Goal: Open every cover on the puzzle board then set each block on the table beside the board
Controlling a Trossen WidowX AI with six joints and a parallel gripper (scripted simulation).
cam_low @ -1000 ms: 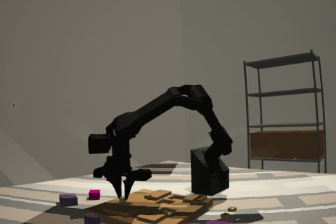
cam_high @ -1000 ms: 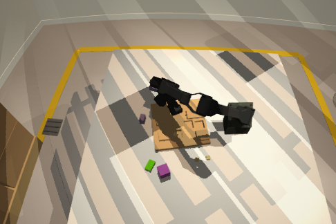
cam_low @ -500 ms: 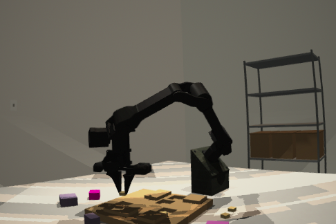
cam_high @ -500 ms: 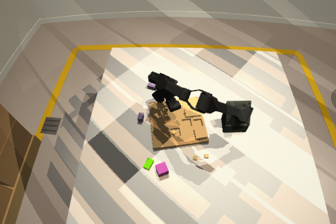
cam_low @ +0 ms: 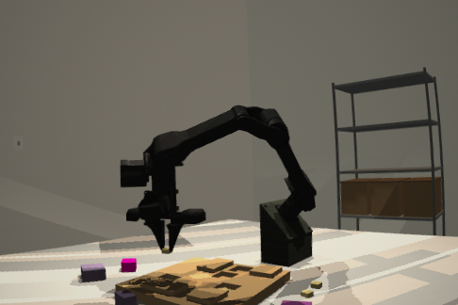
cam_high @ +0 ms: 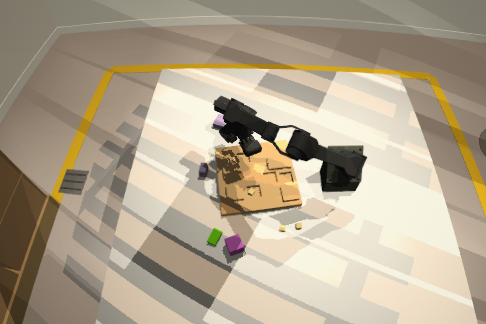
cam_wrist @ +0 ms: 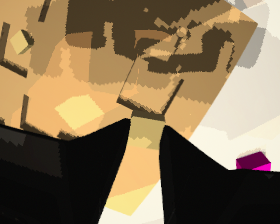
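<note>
Right now my gripper tip is 6 cm past the tan puzzle board, 9 cm to the right of it and 7 cm above it. The rest, counted from my gripper tip: green block (7 cm ahead, 34 cm to the left, 8 cm below); then magenta block (1 cm ahead, 18 cm to the right, 7 cm below).
</note>
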